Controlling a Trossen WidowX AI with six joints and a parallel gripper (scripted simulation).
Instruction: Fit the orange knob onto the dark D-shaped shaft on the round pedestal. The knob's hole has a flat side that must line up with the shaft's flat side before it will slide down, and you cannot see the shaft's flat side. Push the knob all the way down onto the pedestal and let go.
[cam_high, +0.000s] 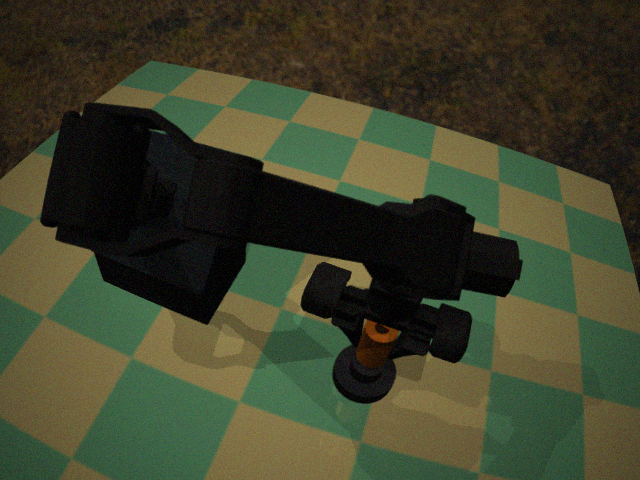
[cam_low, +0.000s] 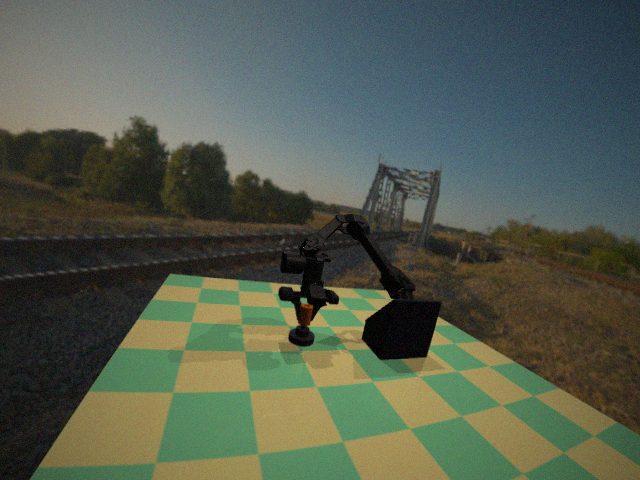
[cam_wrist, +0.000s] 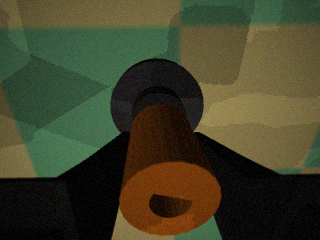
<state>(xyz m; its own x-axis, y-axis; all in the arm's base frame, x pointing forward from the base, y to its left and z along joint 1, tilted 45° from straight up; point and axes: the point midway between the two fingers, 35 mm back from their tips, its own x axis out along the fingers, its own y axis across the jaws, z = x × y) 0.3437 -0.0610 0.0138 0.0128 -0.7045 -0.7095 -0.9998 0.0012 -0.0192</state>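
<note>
Right now my gripper tip is 2 cm below the orange knob. From my gripper tip the other things lie so: dark round pedestal: 4 cm below.
</note>
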